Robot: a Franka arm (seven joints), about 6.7 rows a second.
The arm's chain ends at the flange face. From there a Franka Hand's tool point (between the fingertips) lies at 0.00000 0.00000 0.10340 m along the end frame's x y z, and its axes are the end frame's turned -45 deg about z.
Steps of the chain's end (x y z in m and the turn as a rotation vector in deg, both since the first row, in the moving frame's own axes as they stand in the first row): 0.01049 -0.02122 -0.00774 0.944 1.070 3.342; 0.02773 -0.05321 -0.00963 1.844 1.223 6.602; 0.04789 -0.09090 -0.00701 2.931 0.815 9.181; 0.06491 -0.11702 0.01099 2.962 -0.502 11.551; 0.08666 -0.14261 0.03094 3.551 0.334 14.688; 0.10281 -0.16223 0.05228 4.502 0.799 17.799
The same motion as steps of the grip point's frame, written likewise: 0.02499 -0.00735 -0.00777 -0.089 1.424 3.342; 0.06118 -0.01858 -0.00971 0.439 2.169 6.602; 0.10311 -0.03272 -0.00716 1.496 2.649 9.181; 0.13220 -0.04092 0.01085 2.449 1.739 11.551; 0.16754 -0.04299 0.03074 2.275 2.747 14.688; 0.19479 -0.04562 0.05195 2.618 3.748 17.799
